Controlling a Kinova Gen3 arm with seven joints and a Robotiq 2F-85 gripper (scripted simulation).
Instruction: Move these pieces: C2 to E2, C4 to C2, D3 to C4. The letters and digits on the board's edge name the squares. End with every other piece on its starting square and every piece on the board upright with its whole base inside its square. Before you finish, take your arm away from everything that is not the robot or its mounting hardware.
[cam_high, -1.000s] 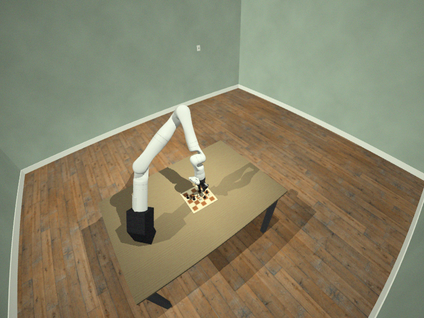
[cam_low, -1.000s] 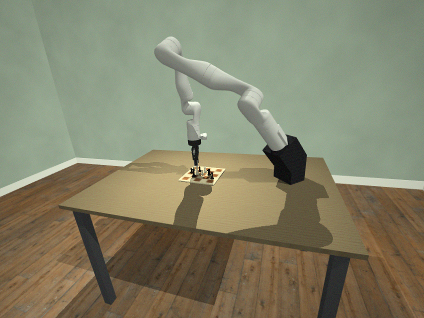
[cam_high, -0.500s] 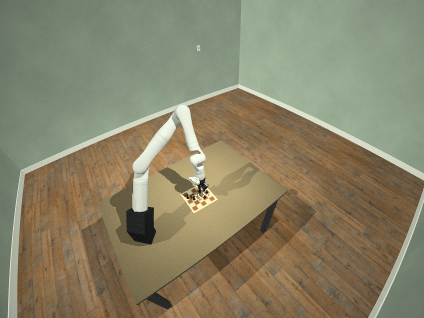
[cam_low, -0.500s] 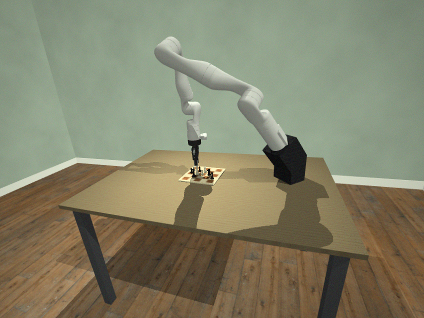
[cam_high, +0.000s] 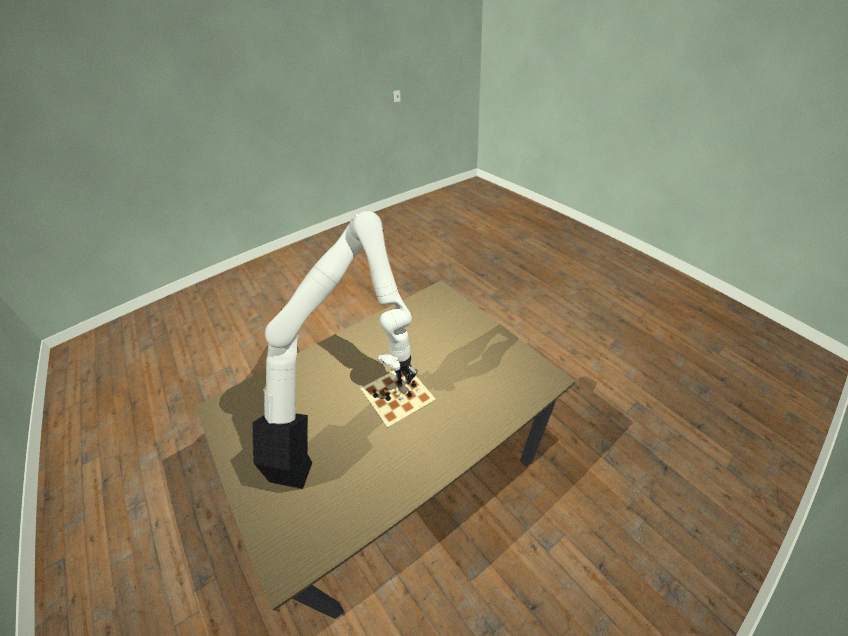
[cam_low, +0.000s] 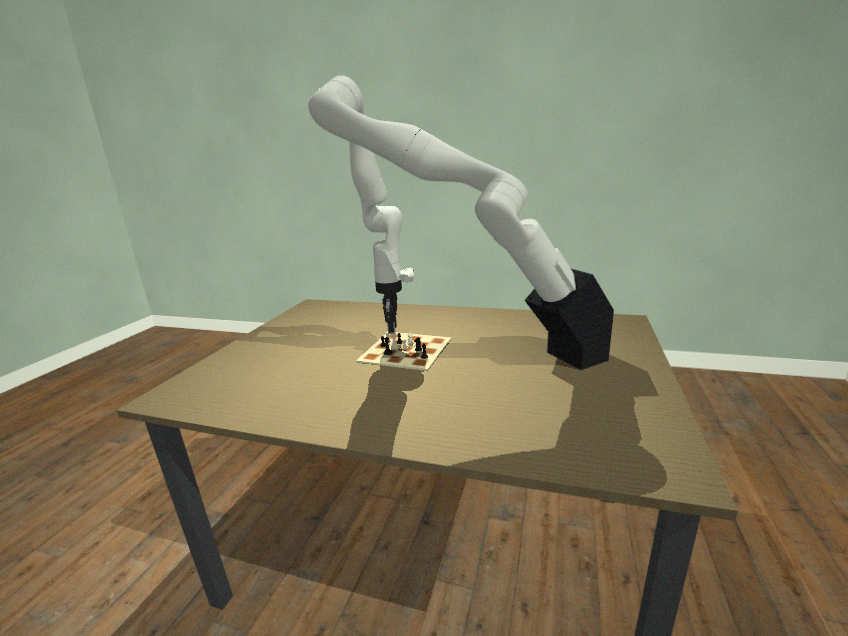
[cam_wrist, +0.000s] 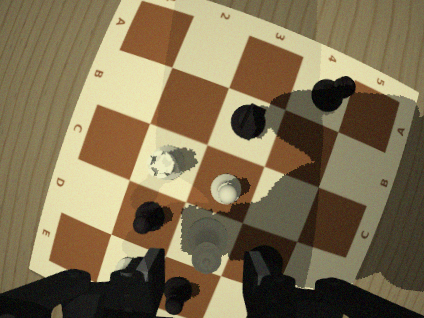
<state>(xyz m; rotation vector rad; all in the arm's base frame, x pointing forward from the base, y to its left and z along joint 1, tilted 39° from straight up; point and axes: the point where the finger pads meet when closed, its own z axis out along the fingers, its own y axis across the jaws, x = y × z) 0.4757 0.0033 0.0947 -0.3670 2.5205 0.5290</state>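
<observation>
Right now the chessboard is 4 cm behind my hand and 8 cm below it. Also, from my hand: black knight (8 cm behind, 1 cm to the right, 6 cm below).
</observation>
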